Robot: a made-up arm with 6 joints.
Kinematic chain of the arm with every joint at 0, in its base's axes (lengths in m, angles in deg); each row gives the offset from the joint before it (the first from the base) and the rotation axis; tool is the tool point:
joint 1: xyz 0 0 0.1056 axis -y
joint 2: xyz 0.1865 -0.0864 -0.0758 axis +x
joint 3: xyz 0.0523 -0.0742 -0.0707 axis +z
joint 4: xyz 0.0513 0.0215 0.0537 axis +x
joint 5: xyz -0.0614 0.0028 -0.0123 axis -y
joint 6: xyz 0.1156 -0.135 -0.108 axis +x
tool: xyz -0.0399 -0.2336 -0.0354
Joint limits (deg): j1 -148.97..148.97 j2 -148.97..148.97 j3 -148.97..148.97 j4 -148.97..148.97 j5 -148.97..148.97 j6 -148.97..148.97
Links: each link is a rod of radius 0.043 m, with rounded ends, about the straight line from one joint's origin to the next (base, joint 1, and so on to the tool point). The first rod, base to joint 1, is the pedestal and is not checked.
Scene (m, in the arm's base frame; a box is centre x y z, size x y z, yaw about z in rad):
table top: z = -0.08
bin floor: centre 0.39 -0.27 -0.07 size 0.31 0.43 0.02 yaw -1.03
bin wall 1: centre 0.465 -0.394 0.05 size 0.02 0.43 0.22 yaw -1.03
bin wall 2: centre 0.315 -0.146 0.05 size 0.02 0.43 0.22 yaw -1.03
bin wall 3: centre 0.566 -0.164 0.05 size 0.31 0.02 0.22 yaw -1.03
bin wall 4: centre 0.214 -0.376 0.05 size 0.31 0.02 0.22 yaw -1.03
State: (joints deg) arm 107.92 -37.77 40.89 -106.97 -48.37 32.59
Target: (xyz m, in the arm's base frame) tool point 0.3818 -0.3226 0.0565
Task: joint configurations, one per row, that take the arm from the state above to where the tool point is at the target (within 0.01 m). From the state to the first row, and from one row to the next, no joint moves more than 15 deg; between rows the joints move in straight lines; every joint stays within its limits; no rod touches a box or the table.
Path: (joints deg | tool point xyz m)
1: 107.09 -23.13 34.33 -94.82 -47.92 42.60 | -0.3740 -0.3001 0.2170
2: 106.27 -8.49 27.76 -82.67 -47.46 52.62 | -0.2251 -0.4723 0.2526
3: 105.44 6.15 21.20 -70.52 -47.01 62.63 | -0.0033 -0.5424 0.2798
4: 104.61 20.79 14.64 -58.37 -46.56 72.64 | 0.2230 -0.4860 0.2891
5: 103.78 35.43 8.08 -46.22 -46.11 82.66 | 0.3818 -0.3226 0.2770
6: 91.60 35.77 5.61 -45.85 -48.92 79.94 | 0.3975 -0.3233 0.1648
7: 79.43 36.11 3.14 -45.47 -51.74 77.22 | 0.3818 -0.3226 0.0565

